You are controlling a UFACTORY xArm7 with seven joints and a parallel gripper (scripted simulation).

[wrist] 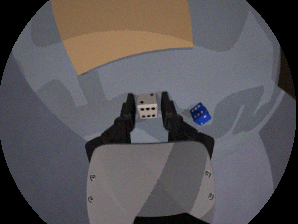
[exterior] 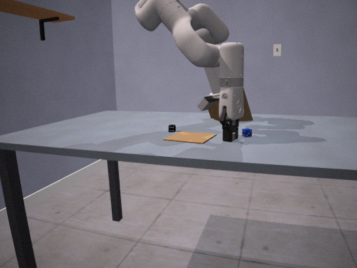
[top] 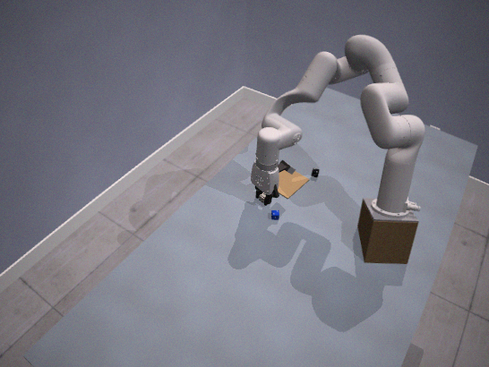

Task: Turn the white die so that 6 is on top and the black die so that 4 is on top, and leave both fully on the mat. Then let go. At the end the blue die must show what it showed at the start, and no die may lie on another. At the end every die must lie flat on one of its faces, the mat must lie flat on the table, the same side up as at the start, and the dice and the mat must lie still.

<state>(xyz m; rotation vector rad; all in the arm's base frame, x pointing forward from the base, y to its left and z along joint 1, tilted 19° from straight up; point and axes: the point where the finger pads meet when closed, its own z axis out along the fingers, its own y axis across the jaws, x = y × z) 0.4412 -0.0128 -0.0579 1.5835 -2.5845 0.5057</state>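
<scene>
My hand is 1 cm above the white die. Round my hand: blue die 7 cm behind, 6 cm to the left, 1 cm below; then black die 14 cm behind, 21 cm to the right, 1 cm below; then mat 4 cm behind, 13 cm to the right, 2 cm below.
</scene>
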